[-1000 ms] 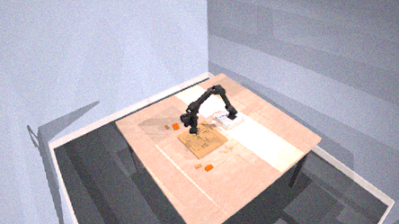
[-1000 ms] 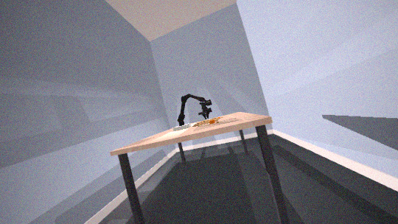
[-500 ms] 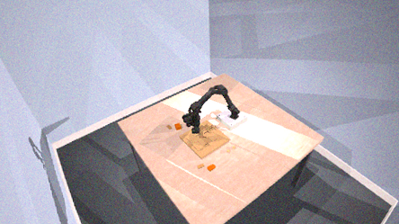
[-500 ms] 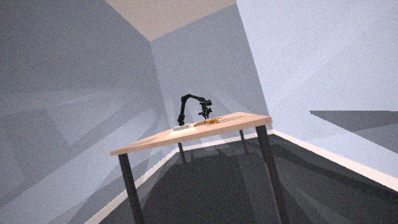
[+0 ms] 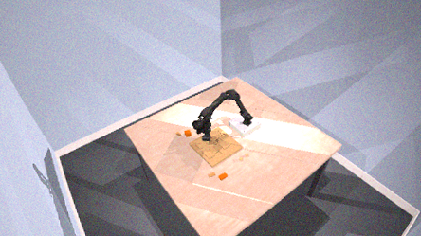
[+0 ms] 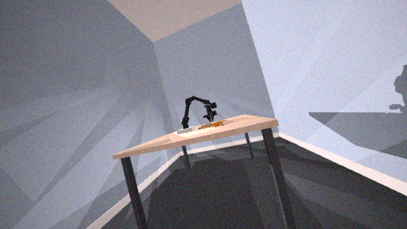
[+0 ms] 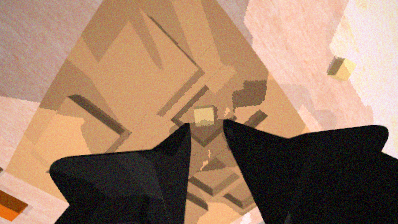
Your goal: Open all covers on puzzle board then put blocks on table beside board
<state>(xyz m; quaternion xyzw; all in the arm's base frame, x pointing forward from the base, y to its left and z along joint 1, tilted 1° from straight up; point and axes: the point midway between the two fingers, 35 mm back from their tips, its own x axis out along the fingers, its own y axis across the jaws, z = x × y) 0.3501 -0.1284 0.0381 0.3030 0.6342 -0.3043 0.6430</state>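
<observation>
Now: the tan puzzle board 6 cm to the left of my gripper tip, 2 cm below it and 1 cm behind it. Round my gripper tip: orange bit (31 cm to the left, 17 cm ahead, 4 cm below).
</observation>
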